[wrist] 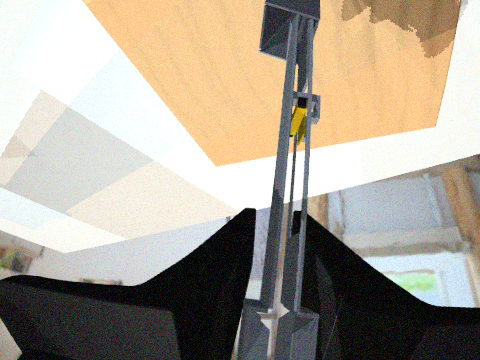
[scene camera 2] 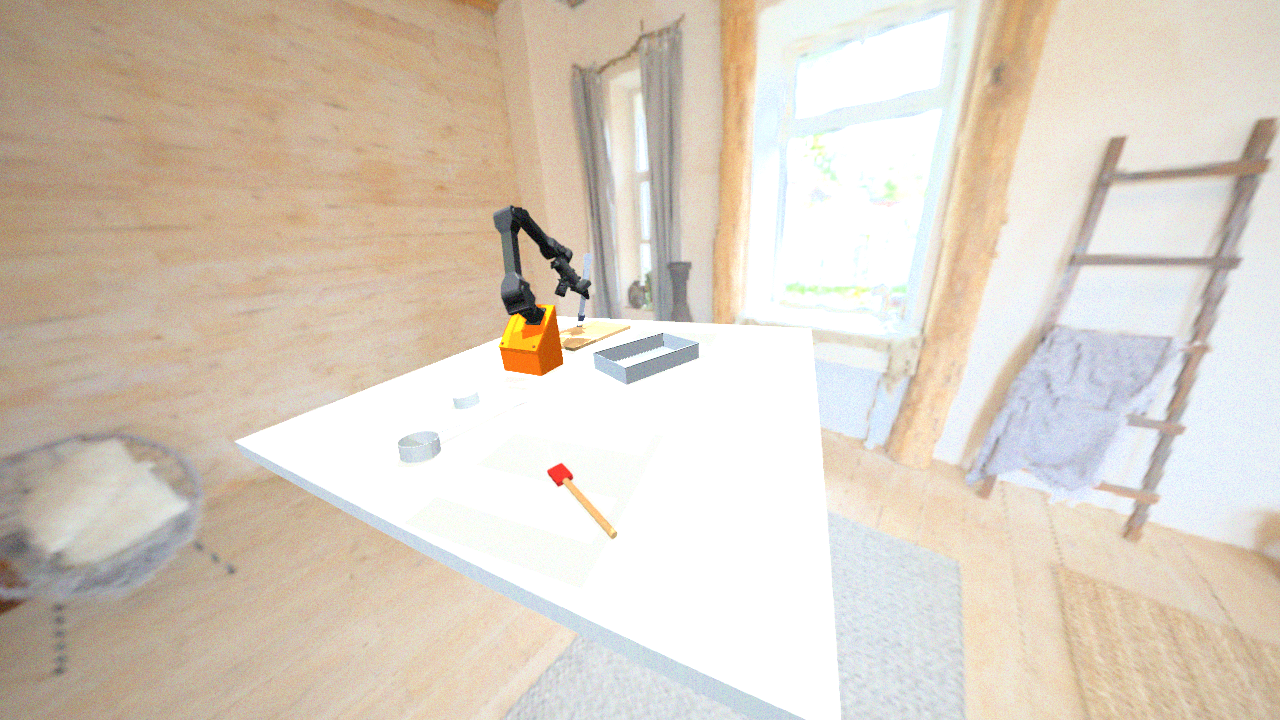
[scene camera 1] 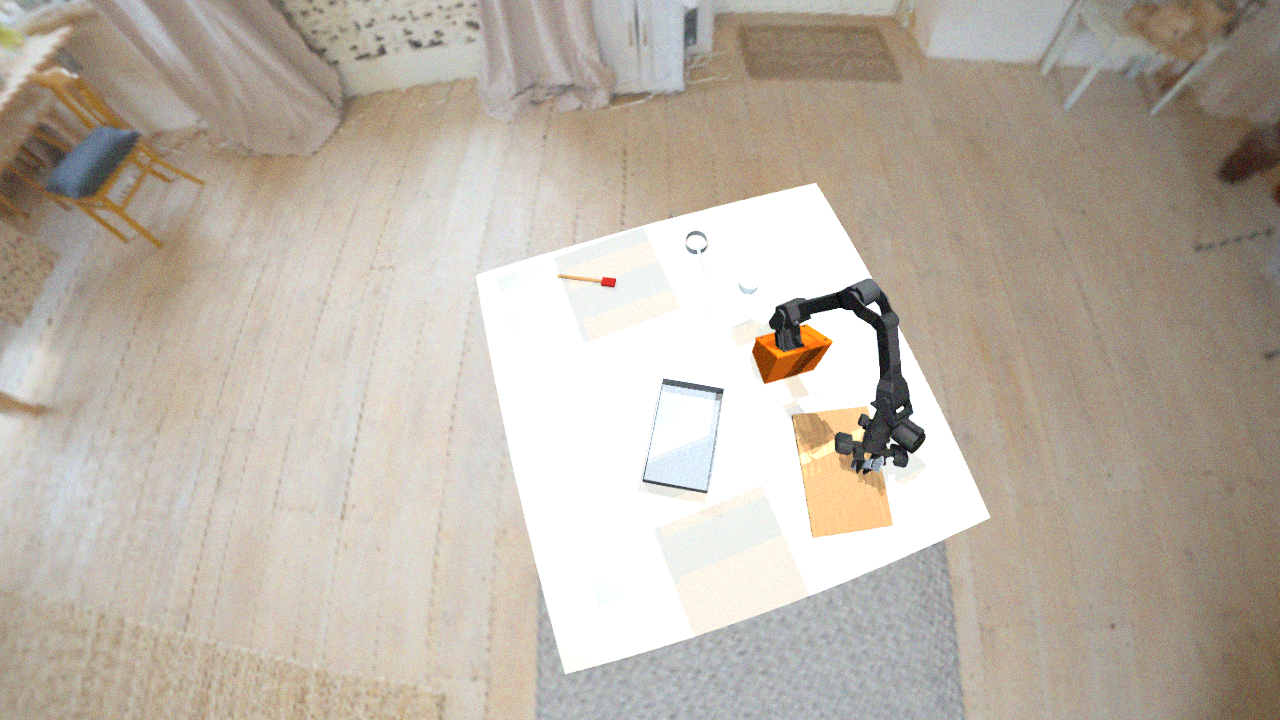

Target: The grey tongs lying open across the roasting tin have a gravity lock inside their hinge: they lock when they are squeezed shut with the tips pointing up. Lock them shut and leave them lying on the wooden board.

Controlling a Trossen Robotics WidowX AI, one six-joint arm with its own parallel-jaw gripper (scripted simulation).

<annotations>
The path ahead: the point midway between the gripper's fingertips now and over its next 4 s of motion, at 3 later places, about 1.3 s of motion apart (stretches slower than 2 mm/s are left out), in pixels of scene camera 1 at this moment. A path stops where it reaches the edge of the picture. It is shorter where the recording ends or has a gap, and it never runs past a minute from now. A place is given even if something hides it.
The gripper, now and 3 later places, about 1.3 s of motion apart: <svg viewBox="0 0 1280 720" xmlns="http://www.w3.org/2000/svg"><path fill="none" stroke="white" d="M860 473L858 458L854 465L845 467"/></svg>
</annotations>
